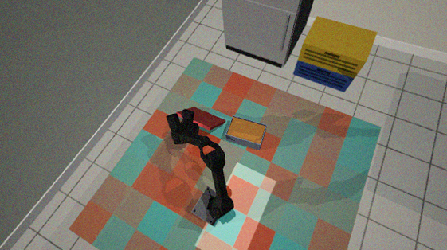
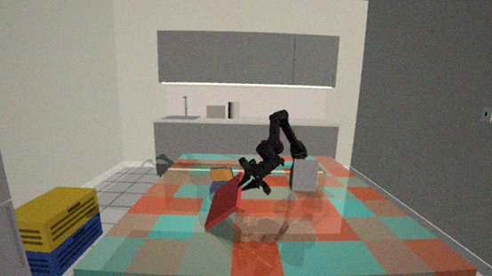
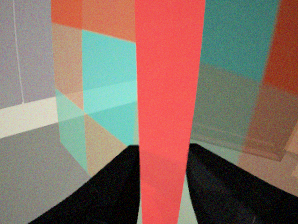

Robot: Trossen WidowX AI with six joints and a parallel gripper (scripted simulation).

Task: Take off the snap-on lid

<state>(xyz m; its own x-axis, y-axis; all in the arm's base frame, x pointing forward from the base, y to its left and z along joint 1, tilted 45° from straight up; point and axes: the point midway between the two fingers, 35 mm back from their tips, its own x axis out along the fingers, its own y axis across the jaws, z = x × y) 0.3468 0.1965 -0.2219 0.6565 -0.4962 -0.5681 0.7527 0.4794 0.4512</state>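
My gripper tip is 6 cm short of the lid, 2 cm to the left of it and 5 cm above it. The rest, counted from my gripper tip: storage box 8 cm ahead, 30 cm to the right, 9 cm below.
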